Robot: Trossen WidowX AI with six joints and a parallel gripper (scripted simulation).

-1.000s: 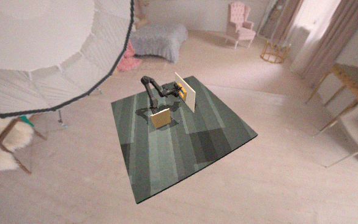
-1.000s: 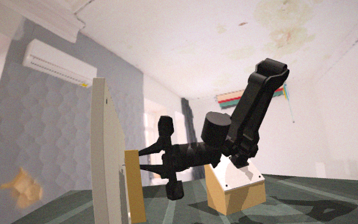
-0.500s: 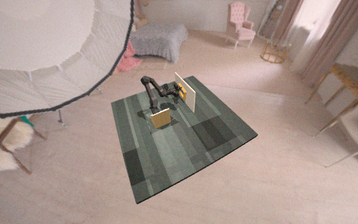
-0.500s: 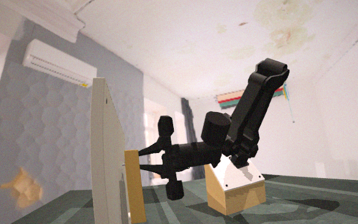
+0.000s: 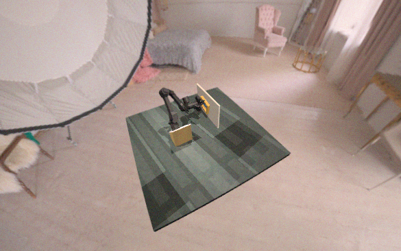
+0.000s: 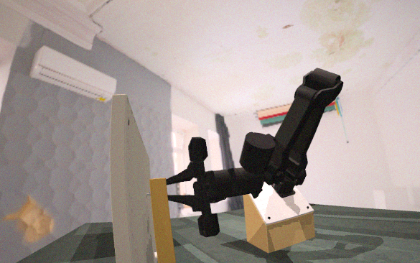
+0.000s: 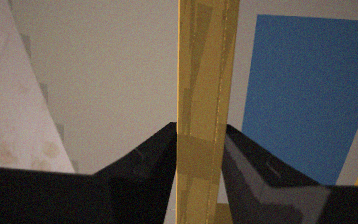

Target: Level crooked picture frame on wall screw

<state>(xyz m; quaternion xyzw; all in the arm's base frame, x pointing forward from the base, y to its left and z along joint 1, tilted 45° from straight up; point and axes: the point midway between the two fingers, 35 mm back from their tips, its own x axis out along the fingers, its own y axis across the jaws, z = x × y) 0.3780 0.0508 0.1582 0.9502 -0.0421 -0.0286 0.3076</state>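
My gripper tip is 5 cm above the picture frame and 1 cm short of it. The rest, counted from my gripper tip: wall panel: 6 cm below, 2 cm ahead, 1 cm to the right.
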